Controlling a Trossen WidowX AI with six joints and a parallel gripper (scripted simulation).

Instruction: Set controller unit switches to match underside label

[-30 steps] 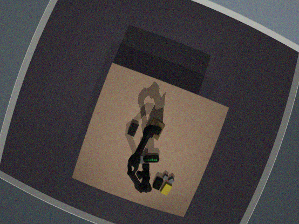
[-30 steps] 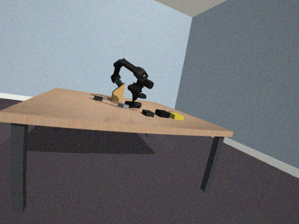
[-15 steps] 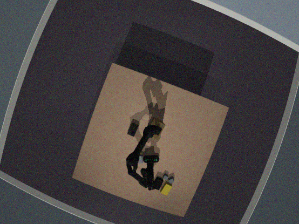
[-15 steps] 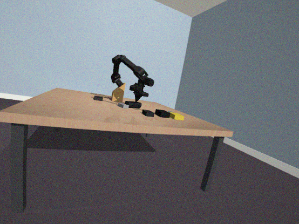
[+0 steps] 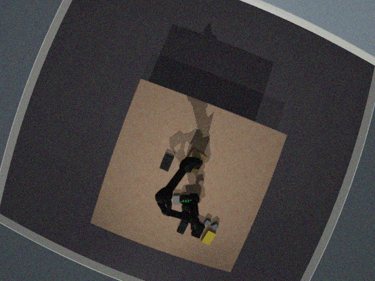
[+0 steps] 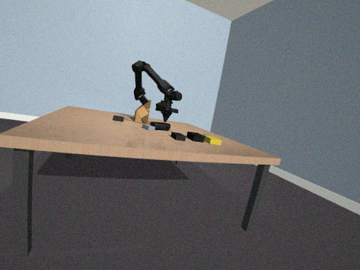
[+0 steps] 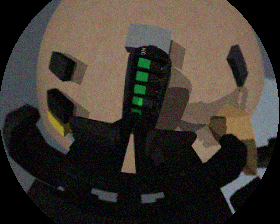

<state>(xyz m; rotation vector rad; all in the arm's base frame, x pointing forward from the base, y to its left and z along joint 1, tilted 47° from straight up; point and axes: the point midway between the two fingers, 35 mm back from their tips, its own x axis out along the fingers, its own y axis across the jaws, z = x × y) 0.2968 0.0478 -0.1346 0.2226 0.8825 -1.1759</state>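
Now: the light grey block 11 cm to the right of my gripper tip, 6 cm ahead of it and 4 cm below it. Round my gripper tip: dark module: 32 cm to the right, 16 cm behind, 4 cm below; then yellow block: 27 cm to the left, 22 cm ahead, 4 cm below.
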